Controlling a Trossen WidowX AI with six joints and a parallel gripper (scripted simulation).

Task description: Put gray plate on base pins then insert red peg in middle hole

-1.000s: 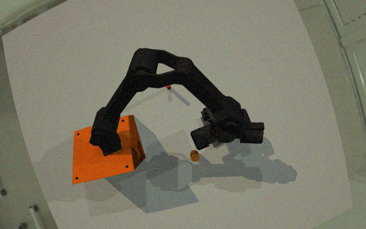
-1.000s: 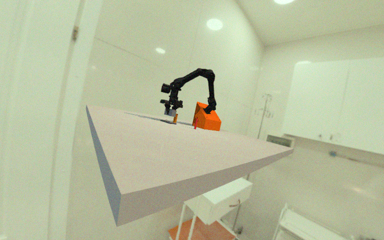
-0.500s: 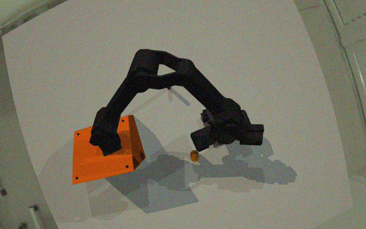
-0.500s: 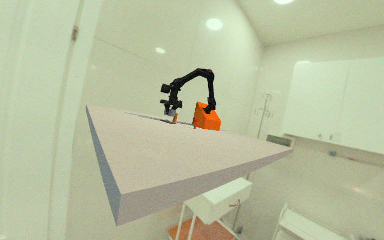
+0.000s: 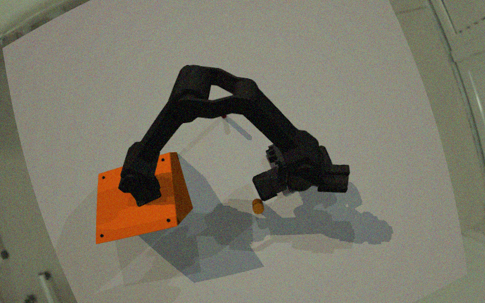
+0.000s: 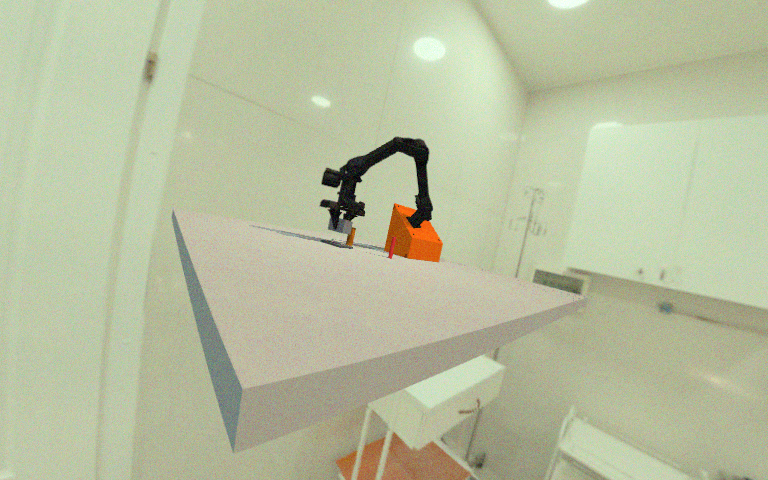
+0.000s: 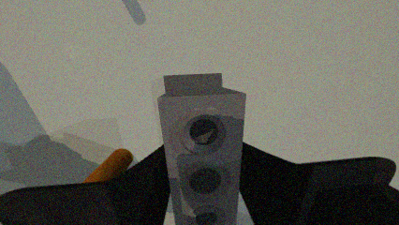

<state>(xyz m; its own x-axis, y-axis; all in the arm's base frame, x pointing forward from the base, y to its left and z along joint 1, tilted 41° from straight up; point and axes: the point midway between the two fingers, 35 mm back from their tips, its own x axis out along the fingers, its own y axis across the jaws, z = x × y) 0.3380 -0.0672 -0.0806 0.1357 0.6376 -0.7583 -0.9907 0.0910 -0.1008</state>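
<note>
Now: gripper tip 5 cm above the gray slab. Also, from my gripper tip: plate (3 cm above); red peg (9 cm behind, 20 cm to the left, 2 cm below); orange cylinder (11 cm behind, 5 cm to the right, 2 cm below).
</note>
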